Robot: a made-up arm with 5 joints. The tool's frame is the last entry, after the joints. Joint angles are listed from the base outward. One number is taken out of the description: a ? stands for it. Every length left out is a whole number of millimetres.
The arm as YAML. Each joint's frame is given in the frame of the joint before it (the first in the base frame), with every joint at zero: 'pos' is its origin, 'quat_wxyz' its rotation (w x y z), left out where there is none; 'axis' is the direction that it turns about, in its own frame. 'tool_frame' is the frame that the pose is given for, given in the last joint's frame.
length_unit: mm
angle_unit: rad
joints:
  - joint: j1
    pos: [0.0, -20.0, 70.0]
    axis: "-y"
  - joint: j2
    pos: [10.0, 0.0, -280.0]
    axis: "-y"
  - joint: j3
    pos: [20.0, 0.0, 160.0]
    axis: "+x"
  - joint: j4
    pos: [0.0, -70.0, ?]
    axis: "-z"
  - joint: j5
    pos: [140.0, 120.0, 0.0]
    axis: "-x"
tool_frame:
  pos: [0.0, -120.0, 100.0]
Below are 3 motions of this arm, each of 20 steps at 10 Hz.
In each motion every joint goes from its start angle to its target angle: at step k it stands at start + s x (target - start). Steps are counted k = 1, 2, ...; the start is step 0. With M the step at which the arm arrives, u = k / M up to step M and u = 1 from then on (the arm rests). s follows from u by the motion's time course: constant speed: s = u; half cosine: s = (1 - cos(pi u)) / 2; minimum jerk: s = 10 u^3 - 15 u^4 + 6 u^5.
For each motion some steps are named. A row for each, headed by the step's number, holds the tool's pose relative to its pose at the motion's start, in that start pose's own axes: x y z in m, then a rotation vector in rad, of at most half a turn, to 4 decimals.
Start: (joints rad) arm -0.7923 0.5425 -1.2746 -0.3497 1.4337
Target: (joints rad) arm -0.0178 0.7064 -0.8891 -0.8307 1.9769
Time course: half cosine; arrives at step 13
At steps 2, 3, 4, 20:
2: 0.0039 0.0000 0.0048 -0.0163 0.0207 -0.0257
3: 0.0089 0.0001 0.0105 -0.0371 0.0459 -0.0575
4: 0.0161 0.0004 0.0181 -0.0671 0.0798 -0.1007
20: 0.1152 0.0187 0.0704 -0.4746 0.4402 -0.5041

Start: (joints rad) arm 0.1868 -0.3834 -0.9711 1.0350 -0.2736
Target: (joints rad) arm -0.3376 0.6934 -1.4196 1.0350 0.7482
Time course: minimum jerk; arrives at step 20
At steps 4, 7, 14, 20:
4: -0.0103 -0.0074 0.0155 -0.0572 -0.0369 -0.0183
7: -0.0452 -0.0286 0.0602 -0.2354 -0.1409 -0.0908
14: -0.1700 -0.0859 0.1717 -0.8574 -0.3529 -0.5000
20: -0.1962 -0.1001 0.1909 -1.0247 -0.3611 -0.6458

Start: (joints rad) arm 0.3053 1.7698 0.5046 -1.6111 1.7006
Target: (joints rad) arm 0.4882 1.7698 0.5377 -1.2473 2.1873
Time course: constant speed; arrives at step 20
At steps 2, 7, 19, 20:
2: 0.0043 0.0127 0.0064 -0.0647 0.0276 0.0013
7: 0.0157 0.0460 0.0191 -0.2258 0.0968 0.0079
19: 0.0442 0.1300 0.0278 -0.6053 0.2637 0.0441
20: 0.0465 0.1370 0.0271 -0.6363 0.2778 0.0485

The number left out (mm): -70.0
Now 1 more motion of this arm.
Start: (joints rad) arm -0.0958 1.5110 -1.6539 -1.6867 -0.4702
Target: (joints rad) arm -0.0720 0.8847 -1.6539 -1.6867 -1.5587
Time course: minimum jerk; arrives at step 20
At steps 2, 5, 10, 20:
2: 0.0002 -0.0014 -0.0009 0.0089 0.0024 0.0045
5: 0.0026 -0.0157 -0.0112 0.1075 0.0318 0.0535
10: 0.0138 -0.0603 -0.0618 0.5153 0.2074 0.2217
20: 0.0098 -0.0830 -0.1284 1.0048 0.5360 0.3262

